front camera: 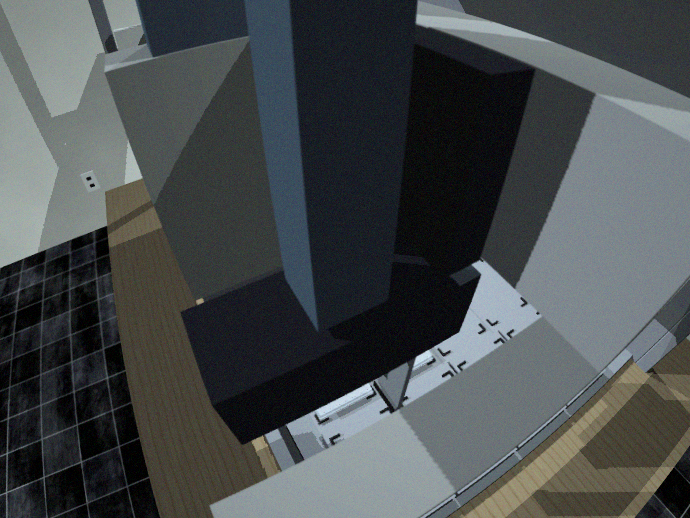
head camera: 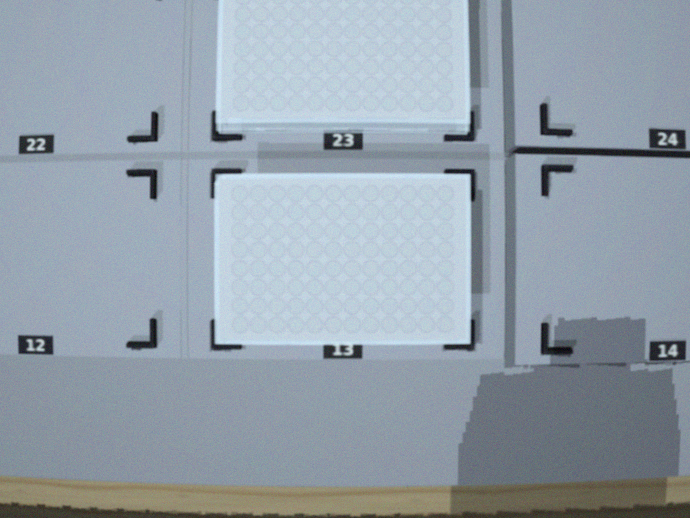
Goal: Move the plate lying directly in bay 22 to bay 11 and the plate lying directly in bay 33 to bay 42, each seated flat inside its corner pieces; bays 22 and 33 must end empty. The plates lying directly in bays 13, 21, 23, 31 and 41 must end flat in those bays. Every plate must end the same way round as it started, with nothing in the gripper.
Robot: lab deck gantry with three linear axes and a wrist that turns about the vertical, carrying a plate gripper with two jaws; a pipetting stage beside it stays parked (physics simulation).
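Frame: origin at the robot's base, x ahead, y left, z up, level; millimetres.
Seen in the pictures: gripper, fingertip midpoint: [front camera: 340,421].
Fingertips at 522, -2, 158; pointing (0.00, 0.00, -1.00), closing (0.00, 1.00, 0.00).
Offsets run from my fingertips to a thing's top centre, as dx, dy, dz. "spot": to the spot under its first point.
In the head view a white plate @[-130, +45, -144] [head camera: 342,259] lies in bay 13, inside its four dark corner pieces, and looks level and square to them. It also shows in the front view [front camera: 346,400]. Another white plate @[-130, +152, -144] [head camera: 342,61] [front camera: 424,358] lies in bay 23; its upper part is cut off in the head view. My gripper [front camera: 346,433] is open and empty, low over the bay 14 side of the deck, to the right of the bay 13 plate. It does not show in the head view. Bays 11, 21, 31, 33, 41 and 42 do not show in the head view.
My dark gripper body [front camera: 328,356] hides much of the deck in the front view. A pale front wall [front camera: 473,379] crosses the lower part of that view. A wooden edge [head camera: 250,496] runs along the deck's front. A step @[spot: -46, +49, -152] [head camera: 509,250] separates columns 3 and 4.
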